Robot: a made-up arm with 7 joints.
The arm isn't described. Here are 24 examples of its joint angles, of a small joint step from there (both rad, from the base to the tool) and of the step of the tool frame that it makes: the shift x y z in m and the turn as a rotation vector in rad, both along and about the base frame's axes.
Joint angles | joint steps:
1: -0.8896 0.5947 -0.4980 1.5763 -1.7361 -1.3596 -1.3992 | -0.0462 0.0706 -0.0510 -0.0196 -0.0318 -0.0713 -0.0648
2: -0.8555 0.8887 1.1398 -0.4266 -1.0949 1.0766 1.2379 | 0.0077 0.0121 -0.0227 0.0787 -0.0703 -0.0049 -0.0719
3: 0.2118 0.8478 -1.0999 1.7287 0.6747 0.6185 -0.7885 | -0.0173 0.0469 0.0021 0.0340 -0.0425 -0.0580 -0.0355
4: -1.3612 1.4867 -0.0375 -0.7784 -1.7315 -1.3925 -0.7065 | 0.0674 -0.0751 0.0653 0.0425 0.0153 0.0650 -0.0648
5: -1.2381 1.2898 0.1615 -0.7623 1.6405 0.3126 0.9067 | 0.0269 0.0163 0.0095 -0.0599 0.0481 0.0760 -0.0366
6: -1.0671 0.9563 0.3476 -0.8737 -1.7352 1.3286 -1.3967 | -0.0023 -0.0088 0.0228 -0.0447 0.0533 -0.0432 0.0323
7: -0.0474 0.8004 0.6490 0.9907 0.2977 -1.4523 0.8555 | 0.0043 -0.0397 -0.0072 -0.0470 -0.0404 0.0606 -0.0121
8: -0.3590 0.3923 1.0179 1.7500 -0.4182 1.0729 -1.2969 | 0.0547 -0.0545 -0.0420 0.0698 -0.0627 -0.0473 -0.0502
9: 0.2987 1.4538 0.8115 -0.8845 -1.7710 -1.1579 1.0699 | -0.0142 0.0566 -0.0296 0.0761 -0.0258 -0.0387 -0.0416
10: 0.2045 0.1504 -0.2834 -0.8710 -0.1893 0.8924 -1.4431 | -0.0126 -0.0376 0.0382 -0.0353 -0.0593 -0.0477 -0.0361
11: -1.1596 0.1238 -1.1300 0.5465 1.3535 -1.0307 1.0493 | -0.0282 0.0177 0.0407 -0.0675 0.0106 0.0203 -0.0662
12: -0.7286 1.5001 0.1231 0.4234 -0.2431 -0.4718 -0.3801 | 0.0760 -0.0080 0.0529 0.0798 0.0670 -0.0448 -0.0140
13: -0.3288 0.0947 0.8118 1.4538 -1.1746 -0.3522 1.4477 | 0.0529 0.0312 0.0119 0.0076 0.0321 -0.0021 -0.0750
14: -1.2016 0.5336 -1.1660 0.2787 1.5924 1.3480 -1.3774 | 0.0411 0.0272 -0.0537 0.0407 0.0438 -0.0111 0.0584
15: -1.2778 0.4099 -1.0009 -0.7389 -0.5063 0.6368 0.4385 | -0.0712 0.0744 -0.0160 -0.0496 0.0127 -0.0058 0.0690
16: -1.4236 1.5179 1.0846 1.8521 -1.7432 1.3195 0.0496 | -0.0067 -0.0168 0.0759 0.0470 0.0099 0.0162 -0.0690
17: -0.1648 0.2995 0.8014 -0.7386 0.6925 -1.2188 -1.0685 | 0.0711 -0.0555 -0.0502 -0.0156 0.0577 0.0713 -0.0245
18: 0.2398 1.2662 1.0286 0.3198 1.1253 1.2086 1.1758 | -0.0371 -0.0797 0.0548 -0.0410 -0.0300 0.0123 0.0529
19: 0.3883 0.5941 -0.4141 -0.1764 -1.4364 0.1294 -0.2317 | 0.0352 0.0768 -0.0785 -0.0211 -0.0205 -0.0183 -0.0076
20: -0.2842 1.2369 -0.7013 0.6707 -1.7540 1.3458 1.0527 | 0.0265 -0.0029 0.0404 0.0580 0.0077 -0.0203 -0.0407
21: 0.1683 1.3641 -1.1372 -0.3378 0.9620 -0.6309 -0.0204 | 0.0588 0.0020 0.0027 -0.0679 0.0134 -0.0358 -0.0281
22: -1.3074 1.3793 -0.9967 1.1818 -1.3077 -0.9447 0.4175 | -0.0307 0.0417 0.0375 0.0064 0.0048 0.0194 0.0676
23: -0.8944 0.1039 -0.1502 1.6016 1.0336 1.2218 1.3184 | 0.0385 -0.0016 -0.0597 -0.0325 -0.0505 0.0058 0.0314
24: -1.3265 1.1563 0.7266 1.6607 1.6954 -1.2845 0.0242 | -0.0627 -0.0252 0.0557 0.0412 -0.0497 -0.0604 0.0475
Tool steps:
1: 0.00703 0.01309 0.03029 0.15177 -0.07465 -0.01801
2: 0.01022 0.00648 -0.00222 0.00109 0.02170 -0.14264
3: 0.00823 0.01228 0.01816 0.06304 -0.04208 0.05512
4: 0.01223 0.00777 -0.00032 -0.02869 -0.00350 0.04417
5: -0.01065 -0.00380 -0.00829 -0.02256 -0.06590 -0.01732
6: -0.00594 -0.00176 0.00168 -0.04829 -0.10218 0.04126
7: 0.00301 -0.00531 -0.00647 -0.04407 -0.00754 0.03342
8: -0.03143 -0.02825 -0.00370 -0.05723 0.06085 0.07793
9: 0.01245 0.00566 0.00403 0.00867 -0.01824 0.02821
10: 0.00378 0.00107 0.01283 -0.11095 -0.08448 -0.00217
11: 0.00493 -0.00390 0.02017 -0.01774 -0.10008 0.00684
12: -0.00514 0.01993 -0.01435 0.03088 0.05268 0.08069
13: -0.02313 0.01432 0.00114 0.06150 -0.00264 -0.03730
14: -0.00202 0.01103 -0.02308 0.14052 -0.01758 0.00033
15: -0.00206 0.00874 0.00821 -0.02962 -0.11211 0.04360
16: 0.00906 -0.00824 -0.00374 -0.07931 -0.11438 -0.04683
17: -0.00044 -0.00525 -0.01307 -0.05094 0.11329 0.07335
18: -0.01528 0.00174 -0.01358 -0.01051 -0.10166 0.01533
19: -0.01938 0.00011 0.00100 -0.00465 0.06176 -0.06462
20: -0.00665 0.01147 0.00121 0.01868 -0.03297 0.07789
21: -0.01377 -0.01125 0.01164 -0.06621 0.06475 -0.03167
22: -0.01261 0.00764 0.01859 -0.04373 -0.10197 0.07351
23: -0.00731 0.00028 -0.00575 0.01981 -0.00211 -0.02539
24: 0.01149 -0.01658 0.01059 -0.13621 -0.16327 -0.08219
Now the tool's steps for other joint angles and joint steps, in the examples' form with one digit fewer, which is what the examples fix.
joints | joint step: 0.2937 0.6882 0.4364 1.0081 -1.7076 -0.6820 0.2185 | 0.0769 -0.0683 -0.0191 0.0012 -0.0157 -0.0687 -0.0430
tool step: -0.0364 -0.0195 -0.0078 0.0140 0.0761 0.0300
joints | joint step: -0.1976 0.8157 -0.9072 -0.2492 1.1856 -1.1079 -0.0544 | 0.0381 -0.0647 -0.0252 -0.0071 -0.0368 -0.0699 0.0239
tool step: -0.0173 -0.0147 0.0019 -0.1230 0.1164 -0.0455
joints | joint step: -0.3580 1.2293 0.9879 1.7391 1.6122 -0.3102 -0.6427 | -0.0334 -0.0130 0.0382 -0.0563 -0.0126 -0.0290 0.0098
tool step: 0.0180 0.0013 0.0052 0.0208 -0.1090 -0.0392
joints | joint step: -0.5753 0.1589 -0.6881 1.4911 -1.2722 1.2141 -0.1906 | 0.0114 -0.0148 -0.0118 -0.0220 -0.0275 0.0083 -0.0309
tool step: -0.0025 -0.0092 -0.0007 -0.0578 0.0006 0.0286
